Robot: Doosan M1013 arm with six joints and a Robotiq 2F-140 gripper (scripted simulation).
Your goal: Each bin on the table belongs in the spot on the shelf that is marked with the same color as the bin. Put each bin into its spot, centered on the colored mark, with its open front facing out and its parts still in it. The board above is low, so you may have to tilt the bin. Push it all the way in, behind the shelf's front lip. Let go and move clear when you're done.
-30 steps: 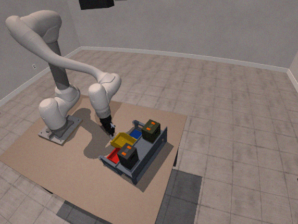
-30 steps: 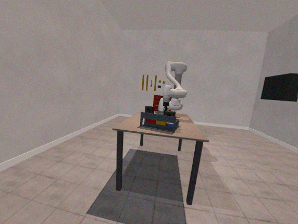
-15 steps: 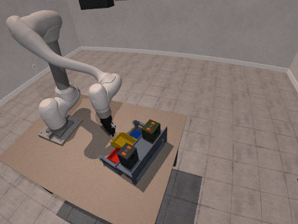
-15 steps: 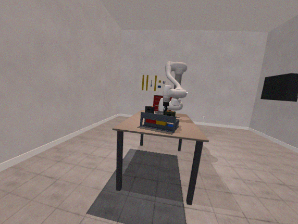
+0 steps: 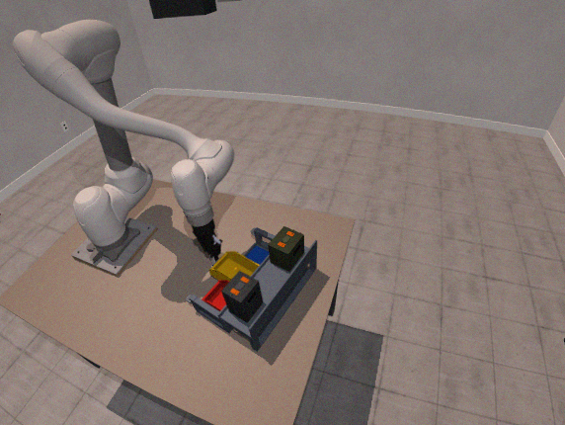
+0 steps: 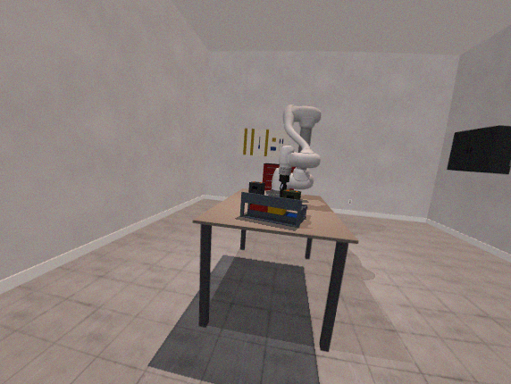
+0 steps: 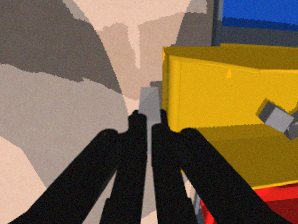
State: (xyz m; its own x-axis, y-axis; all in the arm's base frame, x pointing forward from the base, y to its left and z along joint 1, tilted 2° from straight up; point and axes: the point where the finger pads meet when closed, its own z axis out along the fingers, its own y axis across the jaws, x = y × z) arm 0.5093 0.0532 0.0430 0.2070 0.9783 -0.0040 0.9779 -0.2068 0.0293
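Right now the yellow bin is 100 mm ahead of my hand and 20 mm to the right of it. The rest, counted from my hand: red bin 140 mm to the right, 130 mm ahead, 10 mm below; then grey shelf 260 mm ahead, 50 mm to the right, 50 mm above.
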